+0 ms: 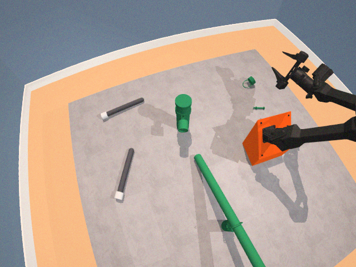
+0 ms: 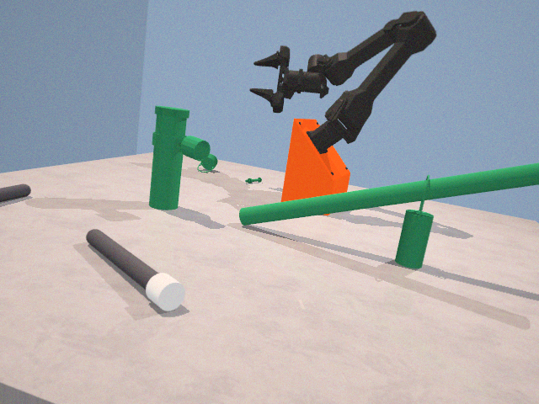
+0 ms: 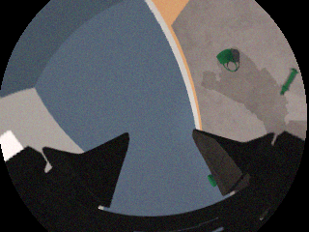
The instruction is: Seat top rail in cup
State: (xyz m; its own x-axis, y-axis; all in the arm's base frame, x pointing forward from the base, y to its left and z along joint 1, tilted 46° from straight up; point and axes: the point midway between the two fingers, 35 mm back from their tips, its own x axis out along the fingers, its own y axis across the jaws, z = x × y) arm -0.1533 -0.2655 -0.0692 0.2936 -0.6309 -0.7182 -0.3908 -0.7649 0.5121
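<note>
The rail-end cup is 470 mm ahead of my gripper tip, 170 mm below it and 110 mm to the left of it. Also, from my gripper tip: short green post: 550 mm to the left, 400 mm ahead, 200 mm below; then green bolt: 300 mm below, 60 mm to the left, 10 mm ahead.
</note>
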